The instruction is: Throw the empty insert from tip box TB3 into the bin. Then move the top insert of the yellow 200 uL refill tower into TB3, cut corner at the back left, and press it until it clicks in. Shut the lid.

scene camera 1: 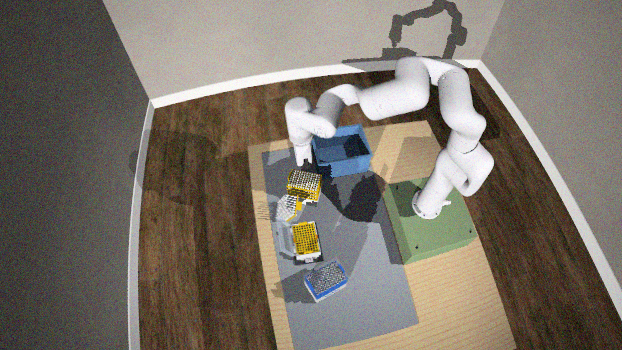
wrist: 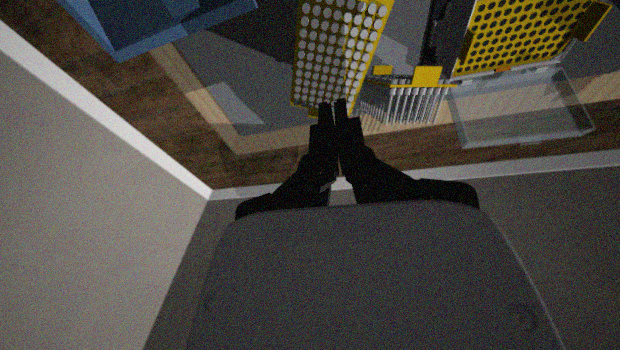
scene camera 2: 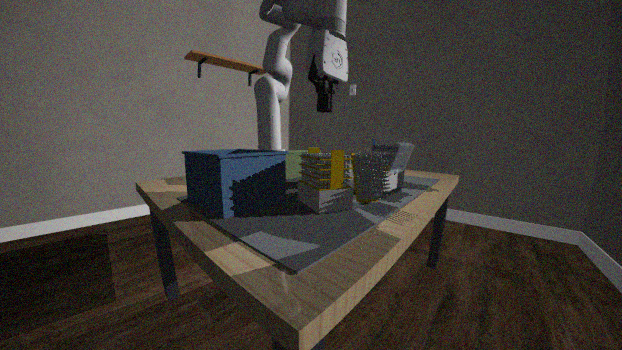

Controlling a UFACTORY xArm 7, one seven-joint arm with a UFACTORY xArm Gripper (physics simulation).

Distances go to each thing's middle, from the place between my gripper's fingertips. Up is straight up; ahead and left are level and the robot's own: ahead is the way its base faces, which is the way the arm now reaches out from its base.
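Clear lid [wrist: 526, 108]: my hand 10 cm above it, 8 cm short of it, 21 cm to the right of it. Blue bin [scene camera 2: 229, 182], from my hand: 15 cm below, 15 cm behind, 16 cm to the right.
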